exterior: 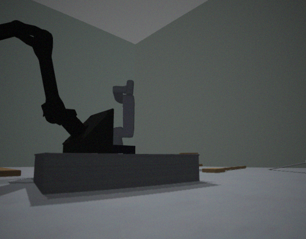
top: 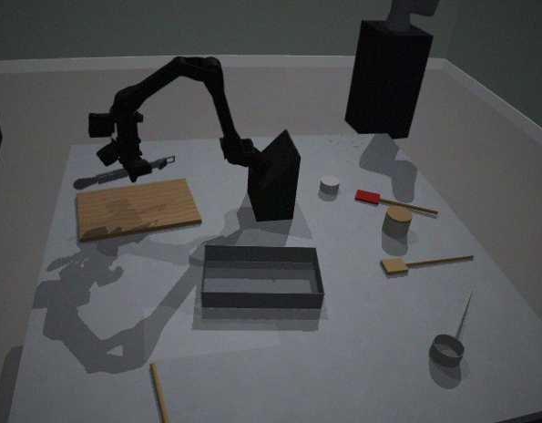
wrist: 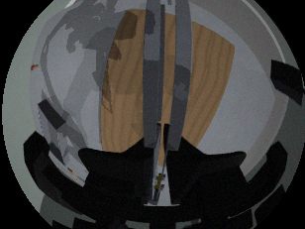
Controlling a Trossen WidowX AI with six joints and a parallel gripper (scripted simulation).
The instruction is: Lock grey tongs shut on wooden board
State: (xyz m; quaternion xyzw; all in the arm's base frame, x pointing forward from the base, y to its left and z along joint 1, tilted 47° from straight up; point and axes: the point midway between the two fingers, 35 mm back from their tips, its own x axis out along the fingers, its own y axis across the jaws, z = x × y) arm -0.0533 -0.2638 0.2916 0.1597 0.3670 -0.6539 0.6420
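The wooden board lies 100 mm below my gripper tip. Round my gripper tip: grey roasting tin 400 mm ahead, 280 mm to the left, 80 mm below; white puck 650 mm to the left, 90 mm below, 30 mm ahead; corked jar 760 mm to the left, 290 mm ahead, 70 mm below.
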